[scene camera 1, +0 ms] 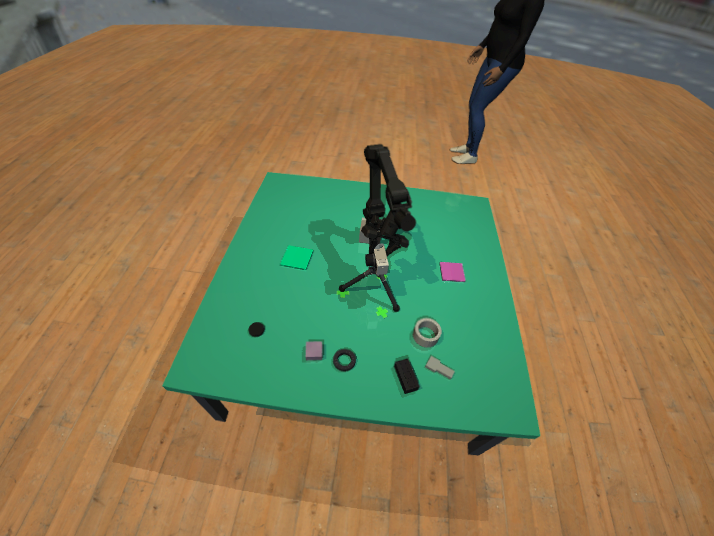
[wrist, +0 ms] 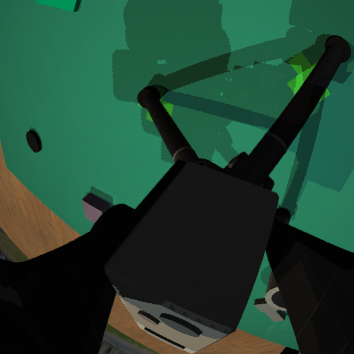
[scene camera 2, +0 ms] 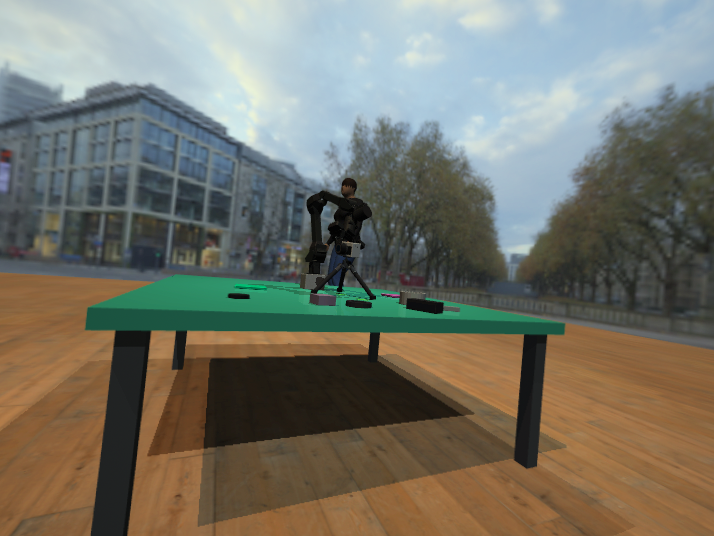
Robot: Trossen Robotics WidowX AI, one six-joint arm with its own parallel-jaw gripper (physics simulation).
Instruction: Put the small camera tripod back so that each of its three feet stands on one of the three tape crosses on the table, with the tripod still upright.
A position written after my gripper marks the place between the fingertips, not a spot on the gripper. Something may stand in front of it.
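Note:
My gripper [scene camera 1: 376, 256], visible. Wrist view as well: my gripper [wrist: 199, 226].

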